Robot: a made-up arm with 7 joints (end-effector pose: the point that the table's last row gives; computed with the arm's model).
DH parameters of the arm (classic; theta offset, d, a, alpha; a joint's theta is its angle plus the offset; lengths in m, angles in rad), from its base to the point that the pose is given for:
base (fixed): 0 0.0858 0 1.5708
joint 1: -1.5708 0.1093 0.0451 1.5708
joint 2: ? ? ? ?
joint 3: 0 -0.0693 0.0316 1.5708
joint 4: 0 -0.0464 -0.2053 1.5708
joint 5: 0.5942 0 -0.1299 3.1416
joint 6: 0.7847 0 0.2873 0
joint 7: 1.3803 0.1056 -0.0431 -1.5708
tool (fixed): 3.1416 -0.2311 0 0
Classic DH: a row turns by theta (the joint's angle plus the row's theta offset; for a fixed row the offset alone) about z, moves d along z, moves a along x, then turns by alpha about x.
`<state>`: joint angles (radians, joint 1 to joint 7).
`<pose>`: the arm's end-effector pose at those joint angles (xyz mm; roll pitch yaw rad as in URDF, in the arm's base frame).
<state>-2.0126 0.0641 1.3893 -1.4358 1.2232 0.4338 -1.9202</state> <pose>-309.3 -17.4 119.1 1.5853 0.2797 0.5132</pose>
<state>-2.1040 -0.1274 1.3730 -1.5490 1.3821 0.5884 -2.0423</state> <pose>-263.9 2.6 149.0 1.5884 0.3423 0.1916</pose>
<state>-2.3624 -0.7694 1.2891 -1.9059 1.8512 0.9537 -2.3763</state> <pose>-164.3 34.5 194.8 1.3234 0.2701 -0.9089</pose>
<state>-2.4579 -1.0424 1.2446 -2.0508 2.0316 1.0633 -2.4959</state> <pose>-144.2 52.0 200.9 1.2657 0.0769 -1.2906</pose>
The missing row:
joint 2: 0 -0.2059 0.1753 1.5708
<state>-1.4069 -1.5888 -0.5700 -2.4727 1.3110 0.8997 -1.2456</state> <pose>-170.5 49.9 -283.4 -0.4899 0.2443 0.7958</pose>
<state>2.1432 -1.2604 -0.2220 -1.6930 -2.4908 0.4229 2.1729</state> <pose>-434.9 266.2 443.6 2.7175 0.1513 2.8216</pose>
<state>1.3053 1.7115 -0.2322 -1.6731 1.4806 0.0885 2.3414</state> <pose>-151.5 -384.7 314.3 0.4274 -0.8191 2.6438</pose>
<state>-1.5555 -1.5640 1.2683 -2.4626 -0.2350 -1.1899 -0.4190</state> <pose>-125.2 448.0 -43.8 0.9286 -0.7471 0.6067</pose>
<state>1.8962 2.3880 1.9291 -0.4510 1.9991 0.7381 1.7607</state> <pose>-65.6 -128.6 -57.2 -0.3260 1.0683 -2.4513</pose>
